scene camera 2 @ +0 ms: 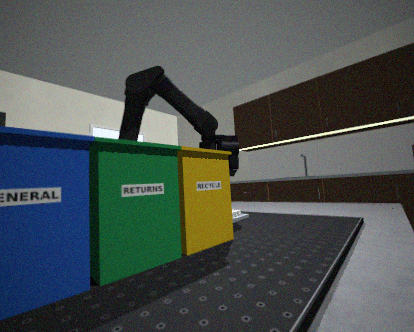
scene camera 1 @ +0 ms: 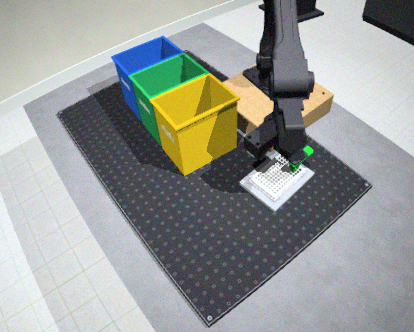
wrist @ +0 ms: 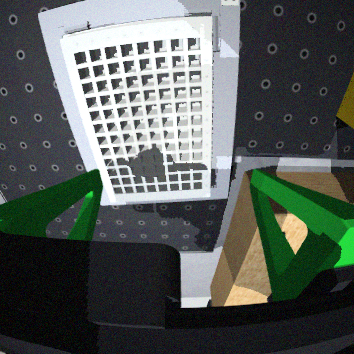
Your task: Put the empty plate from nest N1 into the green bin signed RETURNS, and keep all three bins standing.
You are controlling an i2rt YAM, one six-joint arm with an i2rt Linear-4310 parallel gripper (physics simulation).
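Frame: origin at the arm's base, x up, y left, z back, level; centimetres.
Where they show: gripper, fingertip midpoint: [scene camera 1: 280, 159] [wrist: 175, 177].
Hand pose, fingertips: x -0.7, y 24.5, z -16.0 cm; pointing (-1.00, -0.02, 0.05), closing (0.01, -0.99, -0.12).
Note:
Each offset is from my fingertips to the top centre of the thing. Level surfaces: height alone.
The white gridded plate @(dx -2.2, dy +2.1, dz -1.8 cm) [scene camera 1: 272, 182] [scene camera 2: 237, 213] [wrist: 135, 35] lies flat in a pale grey nest [scene camera 1: 276, 205] [wrist: 225, 100]. The nest's name cannot be read. My gripper [scene camera 1: 276, 167] [wrist: 175, 177] is open, with its green fingers wide apart above the near end of the plate and nothing held between them. In scene camera 2 its fingers are hidden behind the yellow bin. The green bin @(dx +13.2, dy -31.7, dz -13.6 cm) [scene camera 1: 150, 112] [scene camera 2: 137, 225] signed RETURNS stands upright between the blue bin @(dx +13.2, dy -44.8, dz -14.1 cm) [scene camera 1: 127, 95] [scene camera 2: 45, 240] and the yellow bin @(dx +13.2, dy -18.7, dz -13.0 cm) [scene camera 1: 200, 145] [scene camera 2: 207, 225] [wrist: 347, 107], which are upright too.
The bins stand side by side on a black dotted board @(dx -4.8 cm) [scene camera 1: 200, 250] [scene camera 2: 250, 280]. The yellow RECYCLE bin is the nearest to the nest. A wooden block [scene camera 1: 320, 105] [wrist: 250, 295] lies beside the nest, under the arm. The board has a raised pale edge.

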